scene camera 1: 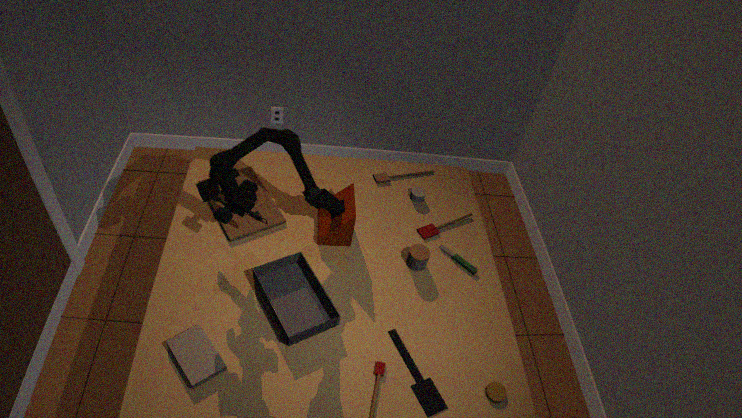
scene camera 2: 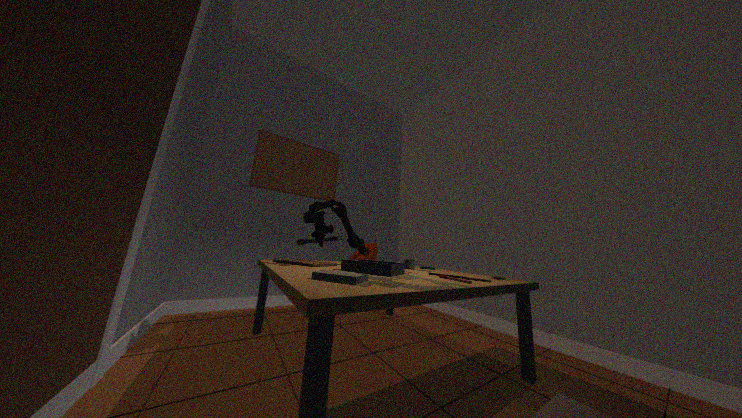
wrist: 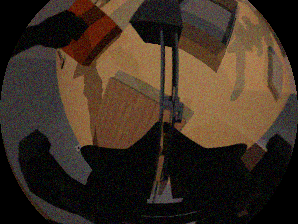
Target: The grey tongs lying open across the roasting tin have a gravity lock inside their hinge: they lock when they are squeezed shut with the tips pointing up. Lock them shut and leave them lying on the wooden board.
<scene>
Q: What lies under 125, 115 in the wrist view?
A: A wooden board.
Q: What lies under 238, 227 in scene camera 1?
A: A wooden board.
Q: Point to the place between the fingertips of my gripper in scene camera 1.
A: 242, 216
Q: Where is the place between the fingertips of my gripper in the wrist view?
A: At 161, 125
</scene>
